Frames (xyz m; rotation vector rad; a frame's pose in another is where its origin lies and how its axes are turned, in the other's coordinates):
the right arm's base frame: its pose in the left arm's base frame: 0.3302 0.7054 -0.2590 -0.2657 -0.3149 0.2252
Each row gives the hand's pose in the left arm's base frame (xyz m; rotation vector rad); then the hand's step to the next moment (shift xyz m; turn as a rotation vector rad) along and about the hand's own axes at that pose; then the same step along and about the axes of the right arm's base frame.
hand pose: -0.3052 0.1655 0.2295 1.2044 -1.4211 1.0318
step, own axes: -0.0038 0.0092 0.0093 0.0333 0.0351 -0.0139
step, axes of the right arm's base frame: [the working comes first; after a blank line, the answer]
step, axes of the left arm's base frame: -0.0103 -0.0070 -0.0055 -0.0340 0.0133 0.0346

-0.0129 -0.0032 -0.0031 -0.0186 0.0084 0.0460
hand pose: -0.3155 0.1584 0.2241 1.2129 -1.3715 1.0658
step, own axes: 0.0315 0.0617 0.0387 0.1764 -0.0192 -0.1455
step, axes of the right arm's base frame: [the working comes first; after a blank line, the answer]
step, axes of the left arm's base frame: -0.0664 -0.0351 0.0255 0.0318 0.1173 0.1947

-0.0636 -0.0288 0.0378 0.1131 0.0481 0.1938
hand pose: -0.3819 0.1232 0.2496 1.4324 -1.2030 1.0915
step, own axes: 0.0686 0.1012 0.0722 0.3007 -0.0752 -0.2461
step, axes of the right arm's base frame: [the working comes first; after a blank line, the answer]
step, axes of the left arm's base frame: -0.0875 -0.0898 0.0666 0.0964 0.2014 0.3268

-0.0860 -0.0884 0.0703 0.2309 0.0774 0.3120
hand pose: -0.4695 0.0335 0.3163 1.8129 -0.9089 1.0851
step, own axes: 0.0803 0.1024 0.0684 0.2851 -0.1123 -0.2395
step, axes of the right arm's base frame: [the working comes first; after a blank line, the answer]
step, axes of the left arm's base frame: -0.0373 -0.1165 0.0816 0.1251 0.2131 0.3003

-0.0423 -0.1267 0.0614 0.2532 0.0910 0.2808
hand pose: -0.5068 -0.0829 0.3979 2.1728 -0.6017 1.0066
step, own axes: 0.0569 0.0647 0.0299 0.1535 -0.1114 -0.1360
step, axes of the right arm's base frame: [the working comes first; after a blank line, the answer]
step, axes of the left arm's base frame: 0.0074 -0.0727 0.0545 0.0963 0.1543 0.1462

0.0031 -0.0856 0.0314 0.1691 0.0856 0.1361
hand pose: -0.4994 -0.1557 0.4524 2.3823 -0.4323 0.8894
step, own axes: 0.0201 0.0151 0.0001 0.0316 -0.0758 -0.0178
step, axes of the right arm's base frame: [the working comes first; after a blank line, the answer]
step, axes of the left arm's base frame: 0.0076 -0.0141 0.0194 0.0497 0.0676 0.0033

0.0087 -0.0202 0.0121 0.0645 0.0539 0.0015
